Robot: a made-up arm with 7 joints.
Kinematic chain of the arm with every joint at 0, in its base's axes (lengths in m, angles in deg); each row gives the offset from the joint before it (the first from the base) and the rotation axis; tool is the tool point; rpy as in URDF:
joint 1: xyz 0 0 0 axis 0.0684 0.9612 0.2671
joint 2: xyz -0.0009 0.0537 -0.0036 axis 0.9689 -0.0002 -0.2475
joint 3: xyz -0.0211 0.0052 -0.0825 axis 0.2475 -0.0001 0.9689
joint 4: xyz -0.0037 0 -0.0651 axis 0.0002 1 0
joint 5: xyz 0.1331 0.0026 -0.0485 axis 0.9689 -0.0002 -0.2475
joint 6: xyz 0.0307 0 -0.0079 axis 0.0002 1 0
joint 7: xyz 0.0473 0 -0.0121 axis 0.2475 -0.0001 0.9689
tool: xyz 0 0 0 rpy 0 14.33 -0.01
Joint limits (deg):
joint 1: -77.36..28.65
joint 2: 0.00..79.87
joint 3: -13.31..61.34
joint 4: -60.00..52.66
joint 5: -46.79..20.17
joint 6: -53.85..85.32
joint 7: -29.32..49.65
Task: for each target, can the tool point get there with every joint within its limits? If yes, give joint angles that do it. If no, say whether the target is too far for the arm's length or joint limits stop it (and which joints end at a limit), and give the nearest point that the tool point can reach.
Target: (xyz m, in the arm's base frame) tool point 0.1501 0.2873 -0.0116
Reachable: yes | joints 1.29 45.82 50.24 -7.28 -13.06 10.78 -0.52
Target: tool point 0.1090 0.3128 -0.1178
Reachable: yes | joints 7.37 37.05 42.46 16.66 -24.14 -27.02 22.27
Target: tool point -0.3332 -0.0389 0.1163
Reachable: no: joint limits stop it (at a limit: joint 1, joint 2, joint 3, joint 5) | nearest point -0.0719 0.0498 0.1026 | short by 0.276 m
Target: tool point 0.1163 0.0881 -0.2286
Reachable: yes | joints 19.18 13.10 -4.06 -5.68 14.39 -21.07 26.81
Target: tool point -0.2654 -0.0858 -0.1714
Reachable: no: joint limits stop it (at a limit: joint 1, joint 2, joint 3, joint 4, joint 6) | nearest point -0.1628 0.0076 -0.2874 | short by 0.181 m
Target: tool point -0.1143 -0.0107 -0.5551
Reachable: no: too far | nearest point -0.0728 0.0318 -0.3560 | short by 0.208 m
